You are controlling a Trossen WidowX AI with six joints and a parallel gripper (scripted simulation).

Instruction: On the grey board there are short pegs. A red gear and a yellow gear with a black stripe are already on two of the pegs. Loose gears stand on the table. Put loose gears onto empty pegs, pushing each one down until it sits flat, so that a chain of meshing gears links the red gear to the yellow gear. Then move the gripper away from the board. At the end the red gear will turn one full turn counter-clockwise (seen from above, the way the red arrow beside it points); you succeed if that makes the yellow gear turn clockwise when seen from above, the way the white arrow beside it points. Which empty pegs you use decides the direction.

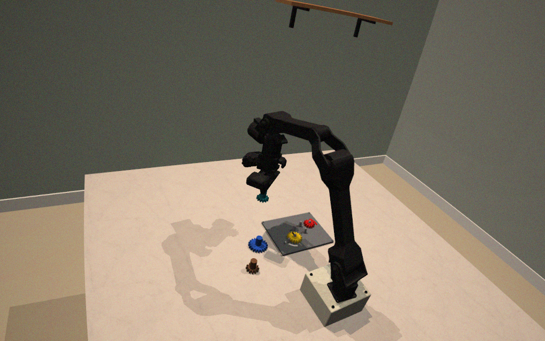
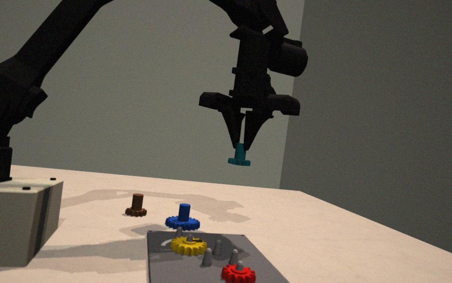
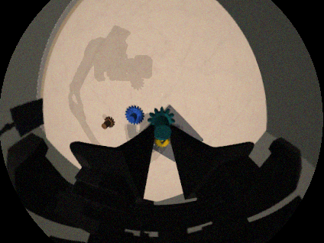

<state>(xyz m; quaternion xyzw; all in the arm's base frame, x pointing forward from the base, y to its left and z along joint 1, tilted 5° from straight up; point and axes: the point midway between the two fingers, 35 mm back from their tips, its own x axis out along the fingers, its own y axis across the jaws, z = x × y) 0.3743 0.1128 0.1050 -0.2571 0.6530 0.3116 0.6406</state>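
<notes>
My gripper tip is 20 mm past the red gear, 200 mm to the left of it and 140 mm above it. Round my gripper tip: teal gear 10 mm below; yellow gear 80 mm behind, 110 mm to the right, 140 mm below; blue gear 90 mm behind, 20 mm to the left, 140 mm below.
</notes>
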